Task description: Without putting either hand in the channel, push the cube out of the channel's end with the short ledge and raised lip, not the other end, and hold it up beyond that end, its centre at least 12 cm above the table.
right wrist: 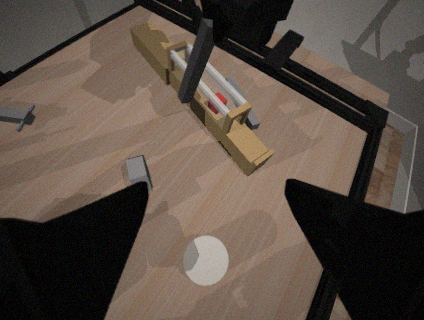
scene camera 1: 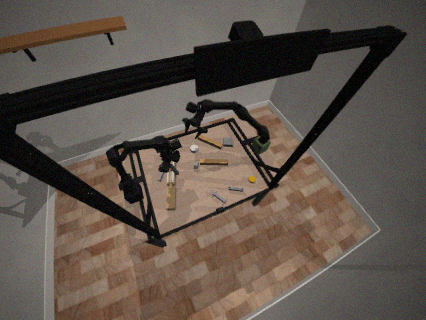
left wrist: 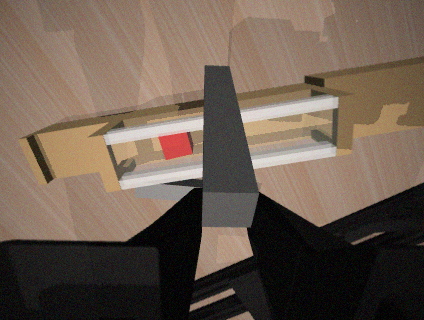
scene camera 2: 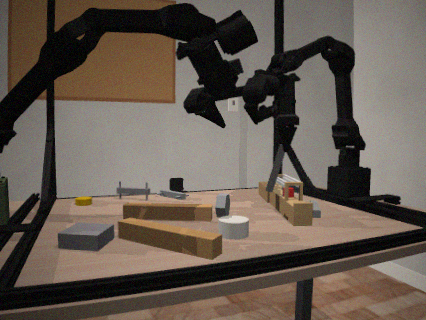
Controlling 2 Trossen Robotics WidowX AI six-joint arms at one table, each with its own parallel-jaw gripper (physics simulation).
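Note:
The wooden channel (scene camera 1: 171, 197) (scene camera 2: 299, 212) (left wrist: 385, 105) (right wrist: 245, 144) has white rails on top. Its short ledge with a raised lip is at the left in the left wrist view and nearest the camera in the right wrist view. The red cube (scene camera 2: 291, 192) (left wrist: 176, 146) (right wrist: 218, 102) is inside, nearer that end. My left gripper (scene camera 2: 284, 142) (left wrist: 223, 197) is shut on a grey bar (scene camera 2: 275, 169) (left wrist: 223, 135) (right wrist: 196, 62), which slants down across the channel; its tip's height is unclear. My right gripper (scene camera 1: 195, 132) (scene camera 2: 240, 124) (right wrist: 217, 187) is open and empty, high above the table.
Another grey bar (left wrist: 165, 191) (right wrist: 252, 117) lies along the channel's side. A white cylinder (scene camera 2: 234, 227) (right wrist: 207, 260) and a grey block (scene camera 2: 223, 205) (right wrist: 136, 170) stand nearby. Two wooden beams (scene camera 2: 167, 211) (scene camera 2: 170, 237), a flat grey block (scene camera 2: 86, 236) and a yellow disc (scene camera 1: 251, 179) lie farther off.

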